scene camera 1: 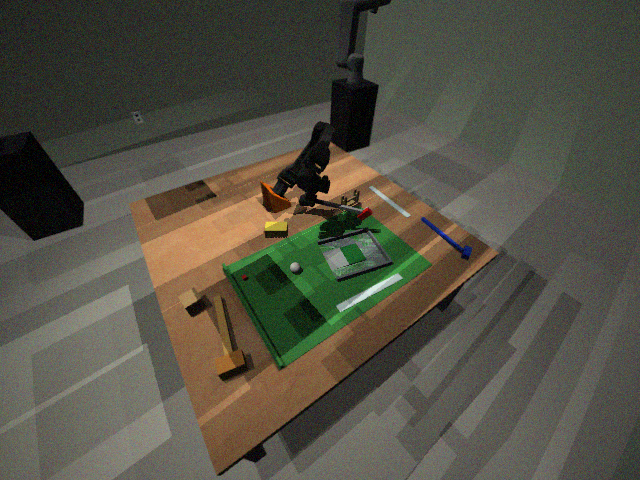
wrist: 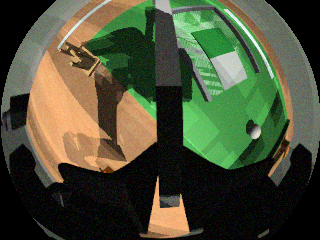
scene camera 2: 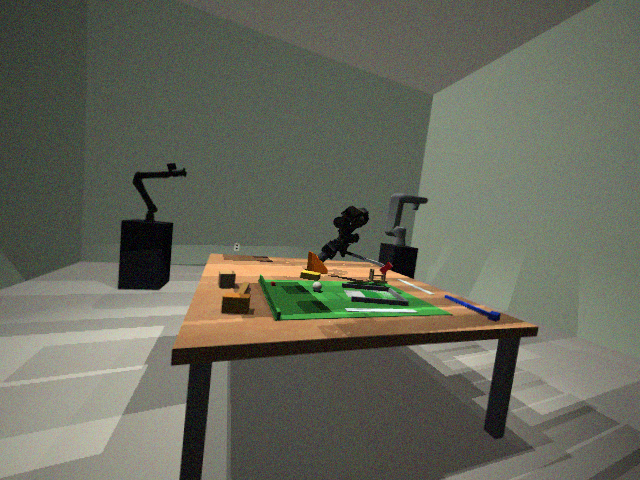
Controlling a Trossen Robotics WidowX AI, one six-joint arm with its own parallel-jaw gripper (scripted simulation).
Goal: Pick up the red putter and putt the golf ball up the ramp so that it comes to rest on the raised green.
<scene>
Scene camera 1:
green mat
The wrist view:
my gripper
green mat
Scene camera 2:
green mat
</scene>
